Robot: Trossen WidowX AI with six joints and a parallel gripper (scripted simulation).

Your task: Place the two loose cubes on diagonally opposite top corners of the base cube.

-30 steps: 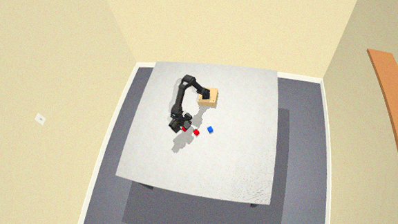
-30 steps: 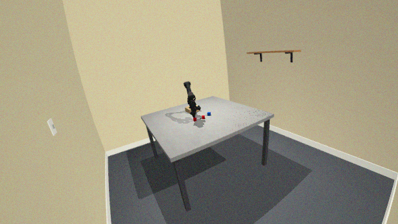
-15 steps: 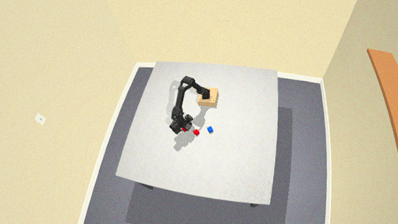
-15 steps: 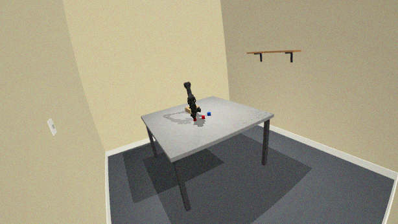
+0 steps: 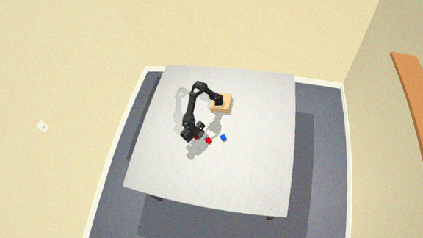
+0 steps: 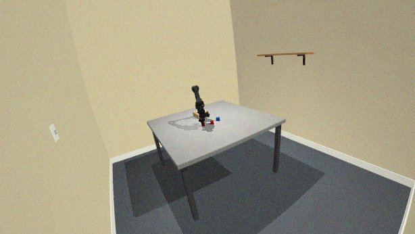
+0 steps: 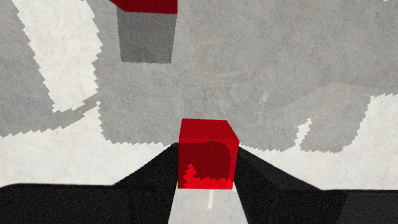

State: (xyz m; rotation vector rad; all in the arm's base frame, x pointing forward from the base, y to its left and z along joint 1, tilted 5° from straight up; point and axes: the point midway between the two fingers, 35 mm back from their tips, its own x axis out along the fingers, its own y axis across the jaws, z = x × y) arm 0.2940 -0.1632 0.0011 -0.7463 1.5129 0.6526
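The blue cube is 21 cm to the left of my gripper tip. Also, from my gripper tip: red cube (right at my gripper tip).
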